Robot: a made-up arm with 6 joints. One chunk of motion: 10 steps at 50 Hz.
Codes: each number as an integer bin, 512 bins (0 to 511) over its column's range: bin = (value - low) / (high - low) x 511, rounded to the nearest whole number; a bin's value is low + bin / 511 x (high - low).
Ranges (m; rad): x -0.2..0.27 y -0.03..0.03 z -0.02..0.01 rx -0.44..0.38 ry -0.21..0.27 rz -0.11..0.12
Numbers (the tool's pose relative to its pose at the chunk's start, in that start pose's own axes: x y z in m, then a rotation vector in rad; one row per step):
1: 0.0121 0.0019 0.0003 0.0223 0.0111 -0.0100
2: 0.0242 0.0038 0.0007 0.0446 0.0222 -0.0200
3: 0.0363 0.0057 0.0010 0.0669 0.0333 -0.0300
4: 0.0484 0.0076 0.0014 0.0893 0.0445 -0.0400
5: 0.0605 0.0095 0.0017 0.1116 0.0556 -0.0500
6: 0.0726 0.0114 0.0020 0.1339 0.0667 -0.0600
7: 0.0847 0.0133 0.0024 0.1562 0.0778 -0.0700
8: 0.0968 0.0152 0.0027 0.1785 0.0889 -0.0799
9: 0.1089 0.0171 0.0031 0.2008 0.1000 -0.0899
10: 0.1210 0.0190 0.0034 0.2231 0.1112 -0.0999
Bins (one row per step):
1: 231 272 346 288 235 222
2: 244 288 353 302 247 200
3: 257 304 358 316 259 178
4: 270 320 365 330 271 156
5: 283 336 370 344 283 133
6: 296 353 375 358 295 111
7: 310 369 382 372 306 89
8: 323 385 387 385 318 67
9: 336 401 393 399 330 45
10: 349 417 399 413 342 22

